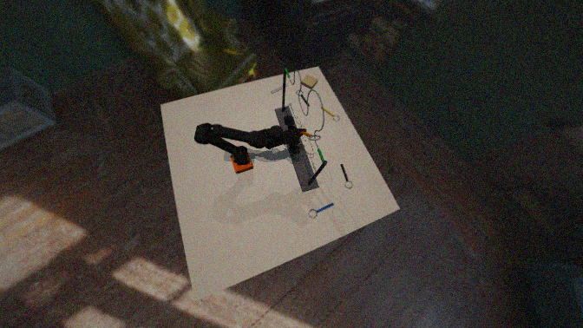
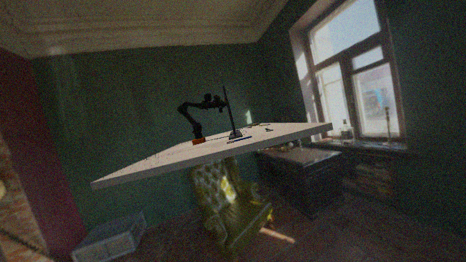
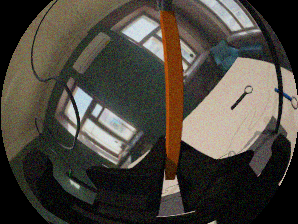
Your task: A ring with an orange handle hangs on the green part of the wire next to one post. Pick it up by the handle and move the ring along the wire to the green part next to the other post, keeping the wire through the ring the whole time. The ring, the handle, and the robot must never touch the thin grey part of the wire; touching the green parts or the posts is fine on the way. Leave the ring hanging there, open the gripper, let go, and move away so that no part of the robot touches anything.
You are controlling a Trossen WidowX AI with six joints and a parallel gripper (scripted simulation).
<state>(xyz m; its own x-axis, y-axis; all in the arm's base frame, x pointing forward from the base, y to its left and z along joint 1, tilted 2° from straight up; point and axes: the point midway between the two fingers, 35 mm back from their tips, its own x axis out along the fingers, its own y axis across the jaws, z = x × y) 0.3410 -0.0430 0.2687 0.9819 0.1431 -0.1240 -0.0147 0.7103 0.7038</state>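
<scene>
Now: gripper tip 2 cm past the ring with orange handle, 7 cm to the left of it and 6 cm below it. From my gripper tip the other things lie so: yellow-handled ring: 35 cm ahead, 24 cm to the left, 30 cm below; blue-handled ring: 1 cm behind, 39 cm to the right, 30 cm below; black-handled ring: 25 cm ahead, 26 cm to the right, 30 cm below.
</scene>
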